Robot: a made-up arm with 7 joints. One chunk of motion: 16 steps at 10 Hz.
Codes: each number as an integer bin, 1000 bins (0 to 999) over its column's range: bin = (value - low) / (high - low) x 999, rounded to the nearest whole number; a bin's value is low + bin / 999 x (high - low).
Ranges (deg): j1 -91.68..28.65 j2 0..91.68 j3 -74.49..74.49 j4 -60.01..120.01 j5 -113..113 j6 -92.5..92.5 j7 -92.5..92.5
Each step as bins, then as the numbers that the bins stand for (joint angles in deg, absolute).
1 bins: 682 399 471 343 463 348 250
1 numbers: -9.53 36.62 -4.25 1.80 -8.26 -28.06 -46.20
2 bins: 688 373 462 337 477 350 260
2 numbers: -8.81 34.23 -5.59 0.72 -5.09 -27.69 -44.35
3 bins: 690 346 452 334 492 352 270
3 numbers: -8.57 31.75 -7.08 0.18 -1.70 -27.31 -42.50
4 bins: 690 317 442 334 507 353 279
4 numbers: -8.57 29.09 -8.57 0.18 1.70 -27.13 -40.83
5 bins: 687 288 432 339 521 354 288
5 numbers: -8.93 26.43 -10.07 1.08 4.86 -26.94 -39.17
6 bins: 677 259 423 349 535 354 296
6 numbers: -10.14 23.77 -11.41 2.88 8.03 -26.94 -37.69
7 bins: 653 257 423 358 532 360 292
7 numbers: -13.03 23.59 -11.41 4.50 7.35 -25.83 -38.43
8 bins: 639 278 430 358 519 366 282
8 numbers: -14.71 25.51 -10.36 4.50 4.41 -24.72 -40.28
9 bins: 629 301 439 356 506 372 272
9 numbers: -15.92 27.62 -9.02 4.14 1.47 -23.61 -42.13
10 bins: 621 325 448 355 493 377 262
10 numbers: -16.88 29.83 -7.68 3.96 -1.47 -22.69 -43.98
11 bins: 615 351 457 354 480 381 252
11 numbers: -17.60 32.21 -6.34 3.78 -4.41 -21.94 -45.83
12 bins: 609 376 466 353 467 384 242
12 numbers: -18.33 34.51 -5.00 3.60 -7.35 -21.39 -47.69
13 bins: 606 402 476 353 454 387 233
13 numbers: -18.69 36.89 -3.50 3.60 -10.29 -20.83 -49.35
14 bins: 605 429 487 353 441 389 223
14 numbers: -18.81 39.37 -1.86 3.60 -13.23 -20.46 -51.20
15 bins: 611 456 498 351 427 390 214
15 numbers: -18.08 41.85 -0.22 3.24 -16.40 -20.28 -52.87
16 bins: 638 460 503 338 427 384 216
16 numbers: -14.83 42.22 0.52 0.90 -16.40 -21.39 -52.50
